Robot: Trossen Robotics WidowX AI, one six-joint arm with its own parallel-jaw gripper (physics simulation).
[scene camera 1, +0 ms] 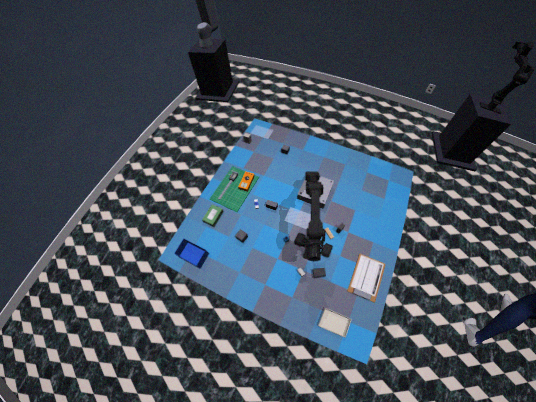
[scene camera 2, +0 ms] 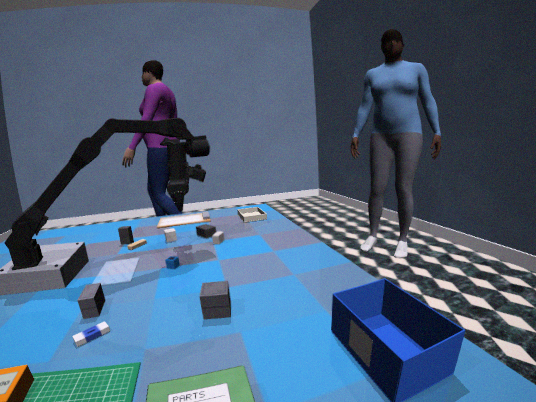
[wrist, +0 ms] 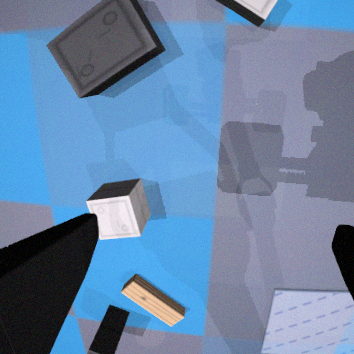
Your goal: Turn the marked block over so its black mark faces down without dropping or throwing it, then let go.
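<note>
The small blue block, which looks like the marked block, stands on the blue and grey mat. A dark patch shows on its upper side in scene camera 2, too small to read clearly. The block does not show in the wrist view. My gripper is open and empty, pointing down high above the mat, apart from the blue block. In the wrist view its left finger overlaps the edge of a pale block standing below.
A wooden piece and a dark upright block stand near the pale block. A flat dark block lies beyond. A pale sheet lies by the arm's base.
</note>
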